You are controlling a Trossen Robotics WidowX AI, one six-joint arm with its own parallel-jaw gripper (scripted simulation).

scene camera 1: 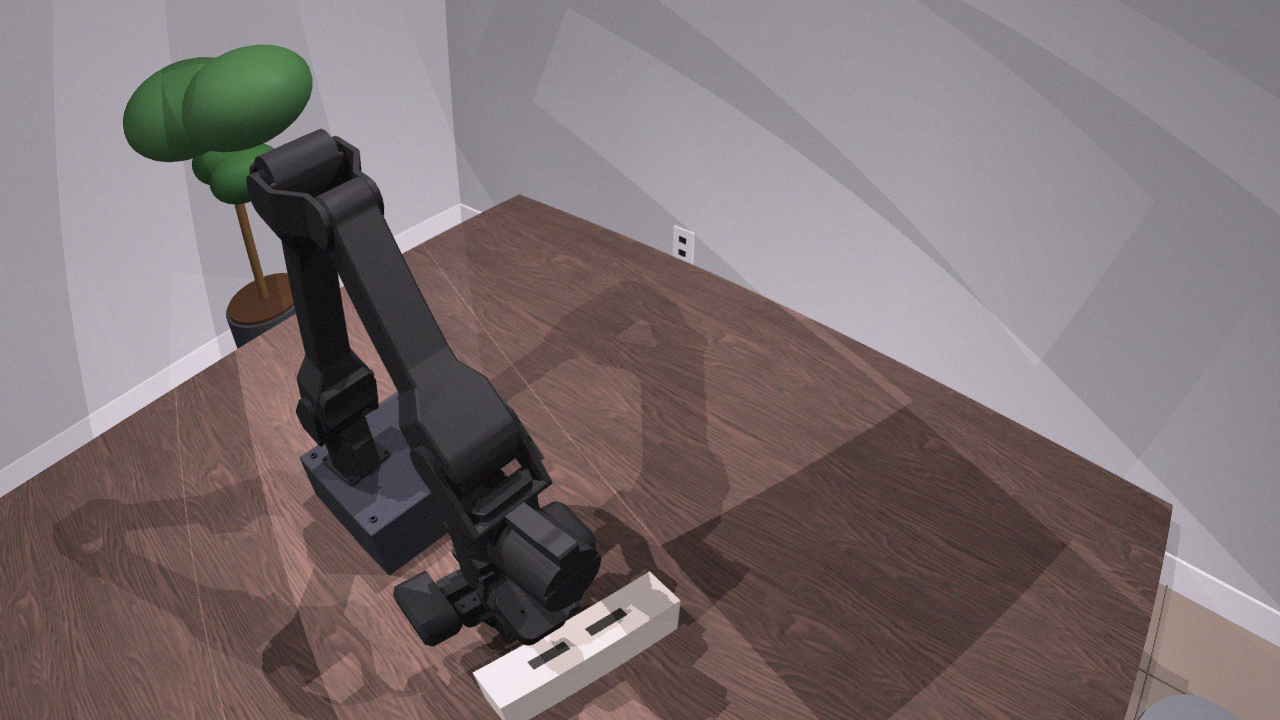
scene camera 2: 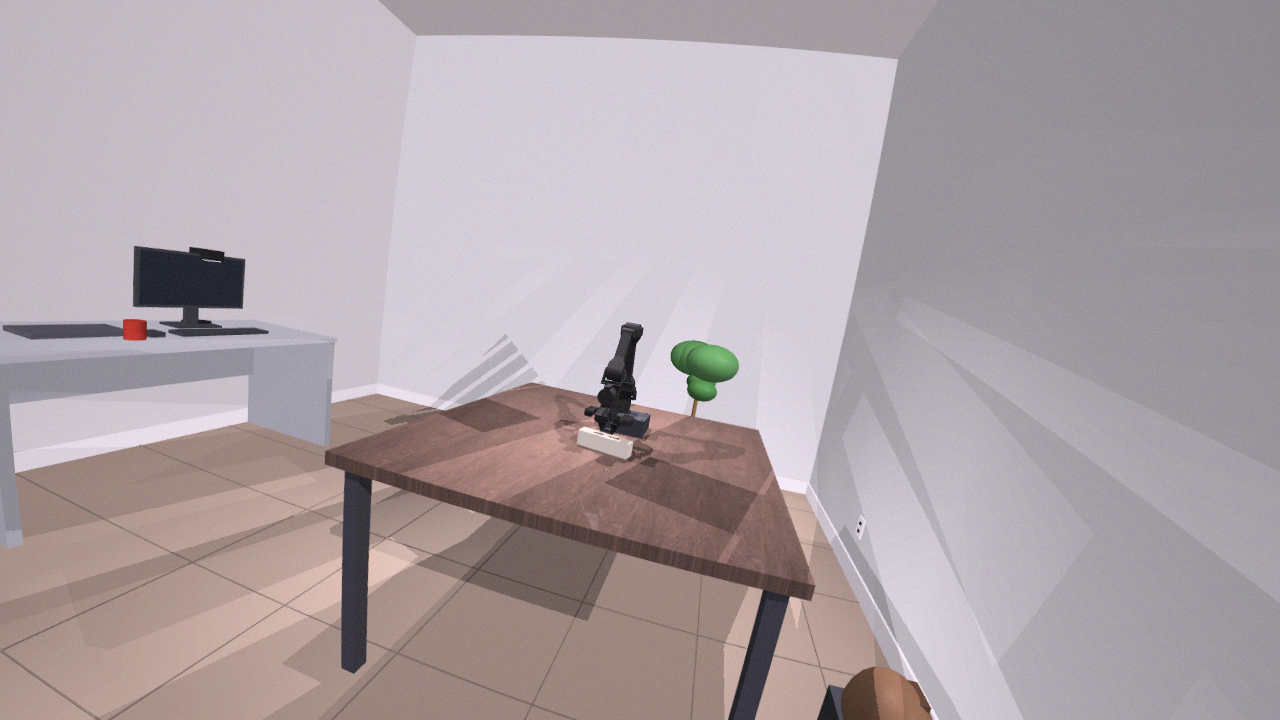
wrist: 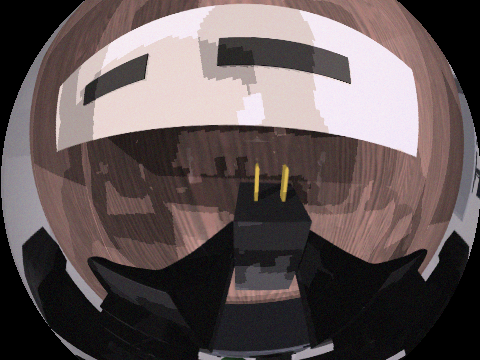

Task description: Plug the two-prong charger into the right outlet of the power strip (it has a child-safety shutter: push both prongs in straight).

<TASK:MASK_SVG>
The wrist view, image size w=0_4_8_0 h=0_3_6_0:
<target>my gripper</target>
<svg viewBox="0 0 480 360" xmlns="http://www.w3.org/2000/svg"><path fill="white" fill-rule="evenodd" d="M300 360L388 360L405 349L405 356L399 359L403 360L431 331L447 307L468 263L469 245L453 231L439 253L439 264L425 281L417 269L427 257L427 249L372 264L349 255L309 229L297 265L297 288L307 321L309 347L333 343L333 351ZM233 221L188 256L157 271L128 267L100 256L89 257L89 268L108 292L100 305L101 312L65 271L67 259L44 227L21 247L24 276L49 328L93 359L200 360L199 352L213 352L235 267Z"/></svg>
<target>two-prong charger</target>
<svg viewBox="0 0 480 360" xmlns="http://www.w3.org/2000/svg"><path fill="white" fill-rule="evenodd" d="M257 163L255 183L240 183L239 196L237 196L235 219L233 219L235 287L237 291L245 291L245 289L249 289L249 291L289 289L293 277L295 277L297 265L299 265L301 256L303 256L304 245L307 244L312 219L308 216L307 209L304 208L295 189L292 188L291 184L288 184L287 164L284 163L281 184L259 183L260 167L259 163Z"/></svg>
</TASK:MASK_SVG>
